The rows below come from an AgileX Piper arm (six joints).
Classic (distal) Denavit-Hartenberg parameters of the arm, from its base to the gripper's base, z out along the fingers. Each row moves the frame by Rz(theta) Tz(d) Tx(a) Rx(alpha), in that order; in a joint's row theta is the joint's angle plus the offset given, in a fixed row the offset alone. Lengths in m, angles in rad.
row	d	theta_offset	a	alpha
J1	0.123	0	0	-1.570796
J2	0	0.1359	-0.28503	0
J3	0	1.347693	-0.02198	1.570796
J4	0.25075	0	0	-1.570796
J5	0	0	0	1.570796
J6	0.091	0	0	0
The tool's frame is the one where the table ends.
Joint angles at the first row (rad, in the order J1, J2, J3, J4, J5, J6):
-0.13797, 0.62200, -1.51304, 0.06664, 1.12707, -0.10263
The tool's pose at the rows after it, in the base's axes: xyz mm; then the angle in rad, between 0 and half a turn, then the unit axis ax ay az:
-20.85, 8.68, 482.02, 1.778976, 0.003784, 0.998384, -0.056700
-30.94, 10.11, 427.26, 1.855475, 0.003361, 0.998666, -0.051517
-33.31, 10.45, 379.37, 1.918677, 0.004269, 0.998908, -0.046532
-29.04, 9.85, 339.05, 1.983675, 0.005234, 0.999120, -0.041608
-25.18, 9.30, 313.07, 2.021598, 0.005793, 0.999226, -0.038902
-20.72, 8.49, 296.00, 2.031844, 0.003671, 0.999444, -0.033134
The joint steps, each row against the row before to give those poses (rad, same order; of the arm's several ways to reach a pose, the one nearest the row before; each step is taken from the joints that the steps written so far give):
0.00001, -0.16476, 0.18194, 0.00190, 0.03947, -0.00346
0.00002, -0.15908, 0.22335, -0.00001, 0.01280, -0.00369
-0.00003, -0.12640, 0.18701, 0.00002, 0.00319, -0.00103
0.00004, -0.08805, 0.15476, -0.00003, -0.00112, -0.00117
-0.00001, -0.05463, 0.09925, 0.00001, -0.00637, -0.00111
0.00998, -0.03480, 0.07090, 0.00107, -0.02511, 0.00342

